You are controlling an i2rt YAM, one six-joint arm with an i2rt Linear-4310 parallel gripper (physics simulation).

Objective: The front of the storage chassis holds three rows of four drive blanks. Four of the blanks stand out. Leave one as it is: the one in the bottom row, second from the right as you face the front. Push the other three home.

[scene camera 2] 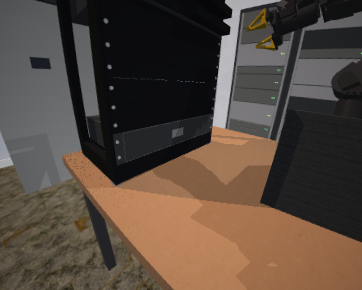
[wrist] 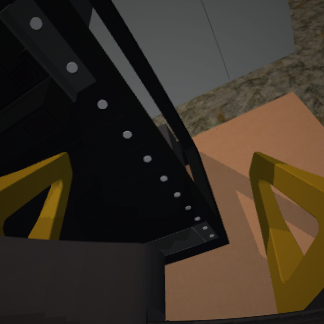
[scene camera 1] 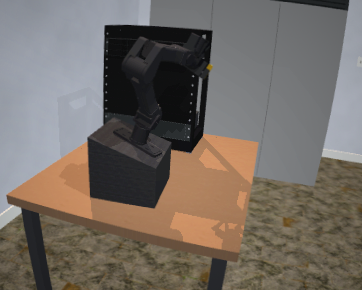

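Where they show: gripper, fingertip midpoint: (scene camera 2: 251, 38) (wrist: 160, 162); arm's base, link origin: (scene camera 2: 344, 130) (scene camera 1: 137, 142).
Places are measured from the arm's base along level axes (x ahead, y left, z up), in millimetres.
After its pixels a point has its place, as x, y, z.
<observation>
The storage chassis (wrist: 54, 47) @(458, -19, 313) shows in part at the upper left of the wrist view, with a grey ear and two screws beside very dark front faces. Dark block-like shapes (wrist: 42, 117) @(405, -7, 290) with faint square outlines lie there, perhaps drive blanks; which rows they belong to and how far they stand out I cannot tell. In scene camera 1 the arm and darkness hide much of the chassis front. My gripper (scene camera 1: 207, 70) (scene camera 2: 253, 38) @(355, -87, 267) (wrist: 160, 162) @(355, -87, 267) is open and empty, in front of the rack's right side. Its left finger overlaps the dark rack front in the wrist view.
The black rack (scene camera 1: 106, 85) @(385, 439, 107) (scene camera 2: 103, 90) @(385, 457, 64) (wrist: 114, 120) @(458, -19, 224) stands on the wooden table (scene camera 1: 210, 200) @(72, -294, -199) (scene camera 2: 175, 220) @(192, 391, -198) (wrist: 280, 125) @(751, -232, -199), its right post running diagonally through the wrist view. A grey panel (scene camera 1: 175, 131) @(447, 48, -89) (scene camera 2: 150, 140) @(401, 333, -86) (wrist: 180, 242) @(449, 38, -92) sits low in it. The arm's dark pedestal (scene camera 1: 125, 175) @(-124, -29, -80) (scene camera 2: 320, 170) @(11, 157, -65) stands before the rack.
</observation>
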